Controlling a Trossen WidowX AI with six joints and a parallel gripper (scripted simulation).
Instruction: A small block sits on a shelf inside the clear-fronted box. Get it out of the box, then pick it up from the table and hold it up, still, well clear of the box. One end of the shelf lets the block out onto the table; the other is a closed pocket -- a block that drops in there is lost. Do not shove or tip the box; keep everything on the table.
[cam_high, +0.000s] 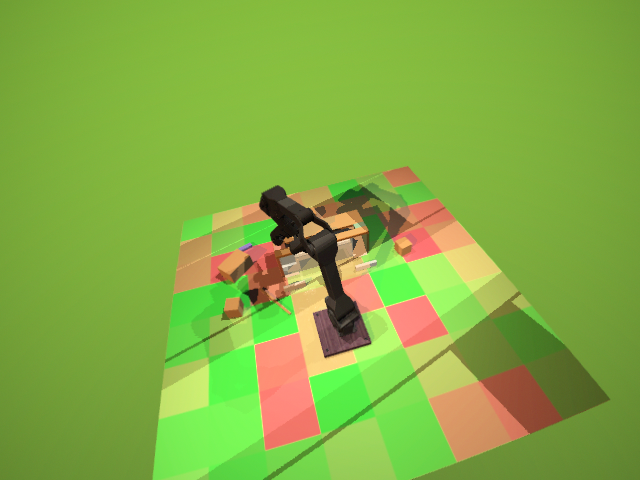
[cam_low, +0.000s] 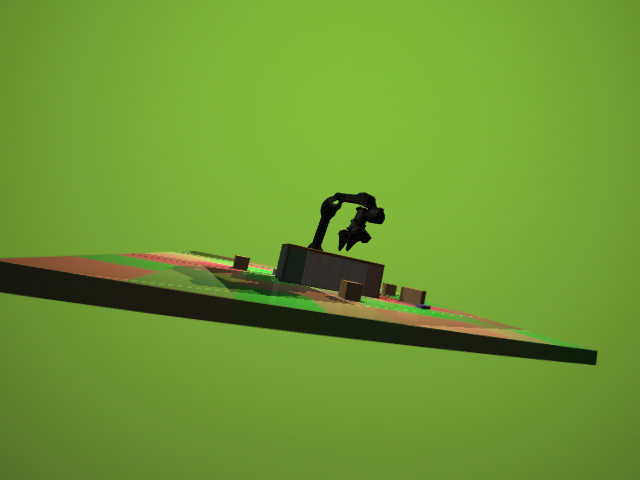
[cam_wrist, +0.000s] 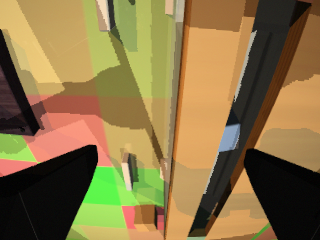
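My gripper tip is 4 cm short of the clear-fronted box, 7 cm to the left of it and 10 cm above it.
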